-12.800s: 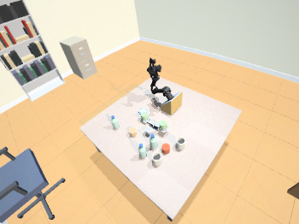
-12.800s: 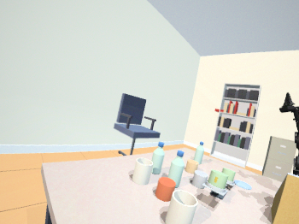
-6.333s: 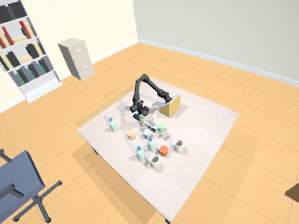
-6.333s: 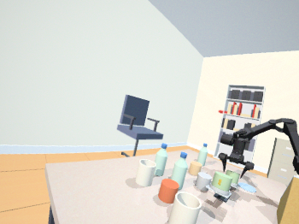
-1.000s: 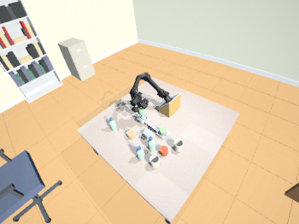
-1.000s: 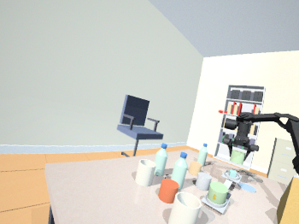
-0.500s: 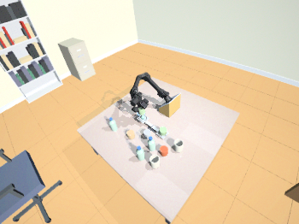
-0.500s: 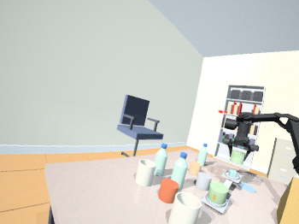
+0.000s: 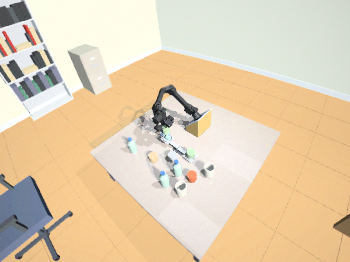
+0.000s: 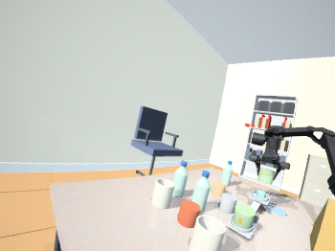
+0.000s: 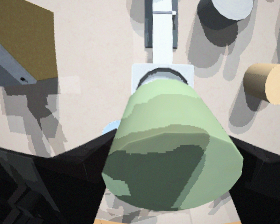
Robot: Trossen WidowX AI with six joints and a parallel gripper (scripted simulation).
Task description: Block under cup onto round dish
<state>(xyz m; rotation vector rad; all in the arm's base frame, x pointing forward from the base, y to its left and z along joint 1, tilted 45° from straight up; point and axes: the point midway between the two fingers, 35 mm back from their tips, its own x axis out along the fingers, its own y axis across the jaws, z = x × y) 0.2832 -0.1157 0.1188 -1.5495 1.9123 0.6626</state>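
Right now the block is 10 mm to the left of my gripper tip and 80 mm below it. Round my gripper tip: tan cup: 220 mm ahead, 20 mm to the left, 130 mm below; light blue round dish: 90 mm behind, 100 mm to the right, 170 mm below; grey cup: 140 mm ahead, 130 mm to the left, 130 mm below.
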